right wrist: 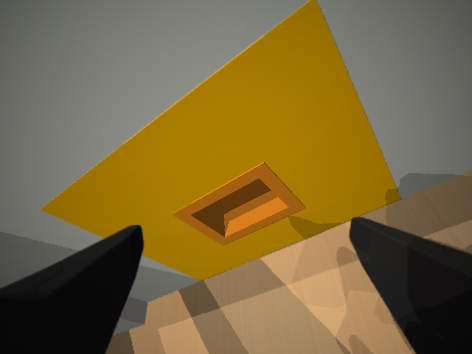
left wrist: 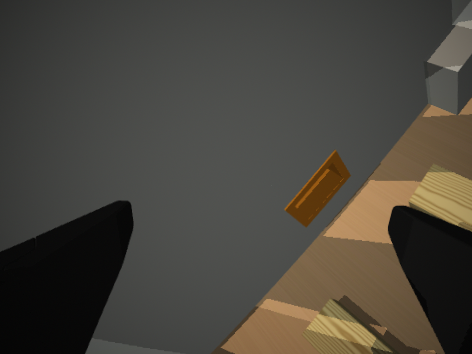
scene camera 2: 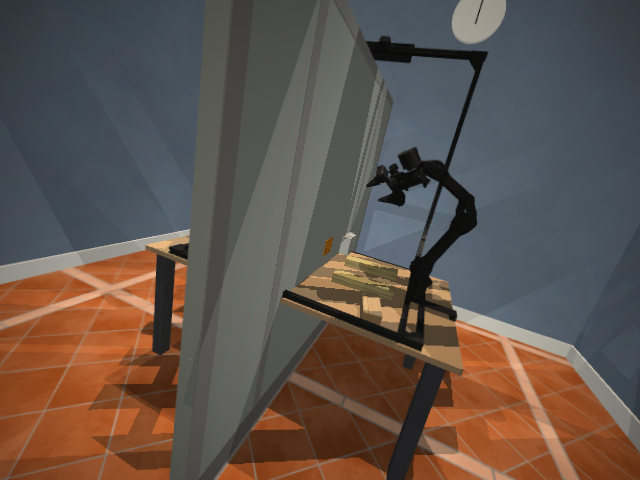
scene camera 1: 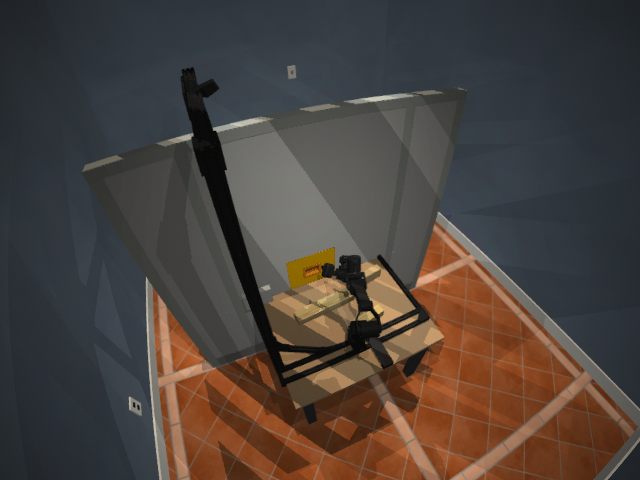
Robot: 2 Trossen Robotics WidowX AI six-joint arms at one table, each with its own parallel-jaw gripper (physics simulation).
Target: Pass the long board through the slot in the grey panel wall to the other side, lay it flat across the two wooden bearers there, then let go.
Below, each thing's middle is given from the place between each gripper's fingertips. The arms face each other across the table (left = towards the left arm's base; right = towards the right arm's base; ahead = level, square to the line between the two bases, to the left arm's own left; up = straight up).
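The orange-framed slot [right wrist: 257, 198] is 50 mm behind, 180 mm to the right of and 290 mm below my left hand. The yellow slot surround [scene camera 1: 295, 268] is 50 mm behind, 200 mm to the right of and 280 mm below my left hand.
The orange-framed slot is 6 cm behind, 11 cm to the left of and 9 cm below my right hand. The yellow slot surround is 6 cm behind, 9 cm to the left of and 7 cm below my right hand. Going by its middle, the yellow slot surround is nearer to my right hand than to my left hand.
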